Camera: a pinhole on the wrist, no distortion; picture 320 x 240 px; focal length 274.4 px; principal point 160.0 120.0 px. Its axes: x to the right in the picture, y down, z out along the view. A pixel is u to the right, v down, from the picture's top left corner.
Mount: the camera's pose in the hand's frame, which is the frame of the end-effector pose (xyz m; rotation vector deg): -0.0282 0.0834 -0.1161 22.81 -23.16 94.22
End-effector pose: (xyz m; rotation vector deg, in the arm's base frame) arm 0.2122 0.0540 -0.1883 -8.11 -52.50 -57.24
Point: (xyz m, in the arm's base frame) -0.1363 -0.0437 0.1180
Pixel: 123.2 15.5
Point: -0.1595 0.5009 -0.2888
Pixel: outside the picture
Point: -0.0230 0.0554 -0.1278
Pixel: 106.0 117.6
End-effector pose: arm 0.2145 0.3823 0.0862 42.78 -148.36 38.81
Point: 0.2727 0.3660 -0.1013
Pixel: 246.8 219.7
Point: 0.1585 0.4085 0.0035
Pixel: 299.3 69.6
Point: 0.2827 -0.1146 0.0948
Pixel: 24.6 54.4
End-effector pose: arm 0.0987 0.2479 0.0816 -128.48 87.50 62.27
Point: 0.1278 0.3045 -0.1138
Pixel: 129.9 23.2
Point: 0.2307 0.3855 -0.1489
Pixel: 67.1 61.6
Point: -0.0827 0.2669 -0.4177
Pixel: outside the picture
